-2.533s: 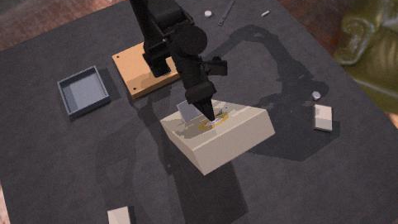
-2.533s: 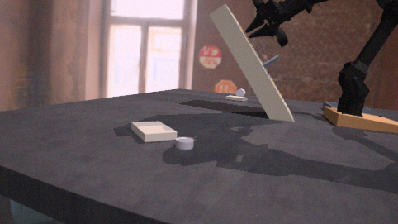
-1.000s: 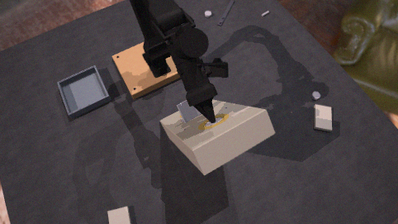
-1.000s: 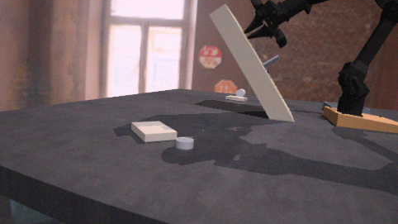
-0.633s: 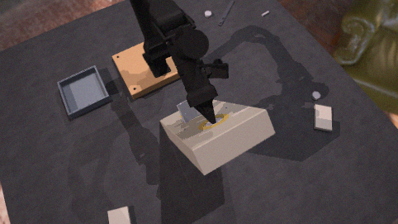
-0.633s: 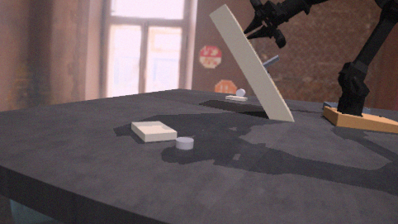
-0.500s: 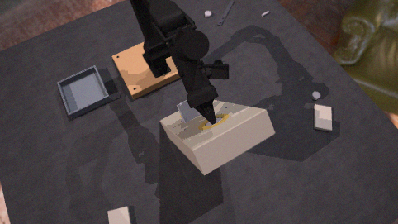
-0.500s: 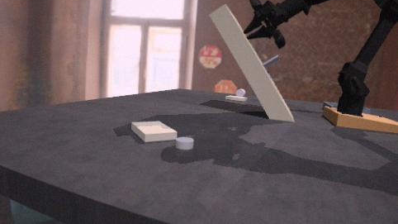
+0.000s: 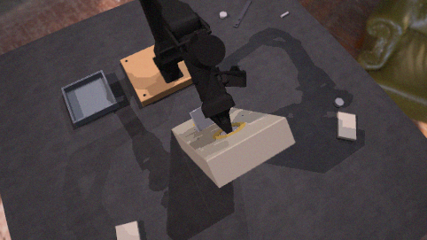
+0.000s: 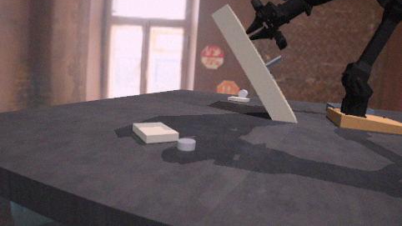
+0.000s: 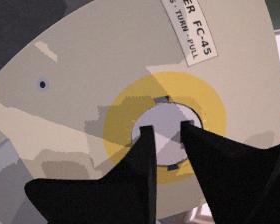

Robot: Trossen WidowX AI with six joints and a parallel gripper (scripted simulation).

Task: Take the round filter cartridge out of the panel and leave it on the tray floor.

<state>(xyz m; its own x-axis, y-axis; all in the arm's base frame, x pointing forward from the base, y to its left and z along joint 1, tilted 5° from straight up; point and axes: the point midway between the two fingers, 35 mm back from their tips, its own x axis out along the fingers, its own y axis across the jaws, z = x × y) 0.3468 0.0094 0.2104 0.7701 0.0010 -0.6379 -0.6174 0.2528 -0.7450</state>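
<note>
The white filter cartridge is 1 cm ahead of my gripper tip and 1 cm below it. Round my gripper tip: beige service panel: 4 cm behind, 8 cm below.
</note>
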